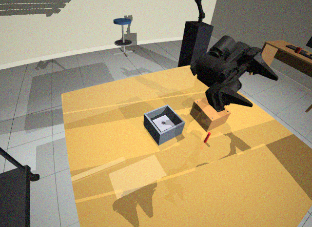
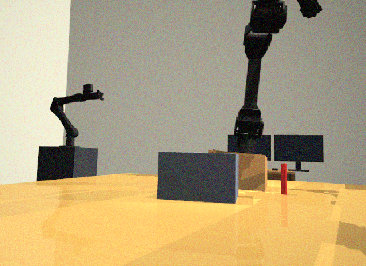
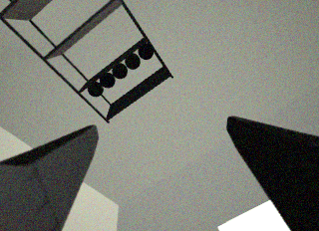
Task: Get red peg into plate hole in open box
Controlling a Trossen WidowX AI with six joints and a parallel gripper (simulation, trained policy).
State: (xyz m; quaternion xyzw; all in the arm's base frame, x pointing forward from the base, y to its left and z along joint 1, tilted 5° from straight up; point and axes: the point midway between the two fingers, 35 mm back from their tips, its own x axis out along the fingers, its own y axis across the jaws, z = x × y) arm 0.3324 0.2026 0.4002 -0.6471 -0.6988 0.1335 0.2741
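Now: the red peg 150 mm behind my gripper tip, 150 mm to the right of it and 460 mm below it. Round my gripper tip: grey box: 20 mm ahead, 330 mm to the right, 480 mm below; then plate: 20 mm ahead, 330 mm to the right, 460 mm below.
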